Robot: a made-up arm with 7 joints.
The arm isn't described. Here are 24 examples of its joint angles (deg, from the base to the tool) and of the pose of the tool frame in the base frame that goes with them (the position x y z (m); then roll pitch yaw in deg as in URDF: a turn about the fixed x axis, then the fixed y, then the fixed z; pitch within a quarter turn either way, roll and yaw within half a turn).
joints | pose
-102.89 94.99 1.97 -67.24 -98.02 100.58 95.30 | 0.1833 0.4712 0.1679 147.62 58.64 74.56
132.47 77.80 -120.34 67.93 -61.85 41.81 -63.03 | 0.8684 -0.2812 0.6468 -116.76 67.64 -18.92
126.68 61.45 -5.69 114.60 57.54 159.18 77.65 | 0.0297 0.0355 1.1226 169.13 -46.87 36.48
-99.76 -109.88 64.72 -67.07 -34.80 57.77 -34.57 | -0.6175 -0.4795 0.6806 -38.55 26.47 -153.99
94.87 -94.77 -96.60 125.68 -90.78 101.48 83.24 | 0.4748 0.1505 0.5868 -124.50 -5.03 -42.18
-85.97 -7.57 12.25 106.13 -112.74 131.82 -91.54 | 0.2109 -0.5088 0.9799 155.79 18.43 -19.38
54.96 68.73 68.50 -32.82 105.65 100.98 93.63 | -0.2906 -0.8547 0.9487 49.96 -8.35 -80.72
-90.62 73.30 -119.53 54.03 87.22 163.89 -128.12 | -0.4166 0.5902 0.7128 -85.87 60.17 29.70
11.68 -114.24 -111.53 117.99 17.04 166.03 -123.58 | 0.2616 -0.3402 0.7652 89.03 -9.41 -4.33
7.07 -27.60 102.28 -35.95 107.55 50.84 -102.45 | 0.5030 -0.2416 1.4873 150.51 -54.72 -86.21
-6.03 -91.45 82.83 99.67 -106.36 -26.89 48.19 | 0.4146 0.5024 0.6041 -145.32 42.55 -78.33
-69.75 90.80 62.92 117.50 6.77 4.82 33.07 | 0.3447 0.2652 0.9686 -61.53 22.38 -100.16
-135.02 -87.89 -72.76 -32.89 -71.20 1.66 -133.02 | -0.3267 -0.9045 0.7983 105.36 -62.78 178.46
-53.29 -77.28 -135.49 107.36 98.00 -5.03 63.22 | -0.3301 -0.3601 1.0449 92.47 43.37 -99.07
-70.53 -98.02 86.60 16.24 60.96 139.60 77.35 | 0.3972 -0.7450 0.5221 -178.21 34.32 -89.43
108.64 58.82 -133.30 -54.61 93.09 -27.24 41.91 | -0.0712 -0.5880 1.4355 7.93 3.00 49.03
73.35 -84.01 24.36 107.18 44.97 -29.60 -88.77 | -0.1201 0.1804 0.1603 37.32 -42.18 -121.62
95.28 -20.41 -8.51 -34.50 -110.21 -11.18 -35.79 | -0.0866 -0.1156 1.6026 -51.55 21.86 -31.02
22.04 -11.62 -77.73 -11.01 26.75 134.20 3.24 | 0.1247 0.0478 1.5532 172.90 -55.89 141.81
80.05 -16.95 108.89 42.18 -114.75 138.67 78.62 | -0.1737 0.0765 1.4705 -72.54 -28.21 -145.30
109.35 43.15 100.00 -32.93 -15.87 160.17 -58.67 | 0.4368 -0.3662 1.3534 131.19 3.28 34.96
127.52 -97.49 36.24 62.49 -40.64 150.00 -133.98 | -0.4890 0.3713 0.2600 -142.96 -18.15 152.00
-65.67 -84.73 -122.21 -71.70 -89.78 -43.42 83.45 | 0.6703 -0.3283 0.3902 65.64 -68.10 -176.75
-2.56 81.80 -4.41 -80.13 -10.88 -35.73 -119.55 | -0.6328 -0.0641 0.1712 16.55 -38.49 -156.84
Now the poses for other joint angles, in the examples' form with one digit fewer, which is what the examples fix.
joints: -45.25 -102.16 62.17 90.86 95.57 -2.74 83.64
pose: 0.557 0.167 0.341 -65.1 -56.2 -15.4
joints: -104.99 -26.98 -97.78 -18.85 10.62 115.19 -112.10
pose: 0.071 -0.404 1.451 71.1 -35.8 -23.9
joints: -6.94 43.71 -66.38 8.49 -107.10 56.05 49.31
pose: -0.577 0.024 1.474 20.0 -1.7 -171.7
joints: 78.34 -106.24 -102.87 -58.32 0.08 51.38 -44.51
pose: -0.333 0.648 0.416 -168.6 5.7 96.2
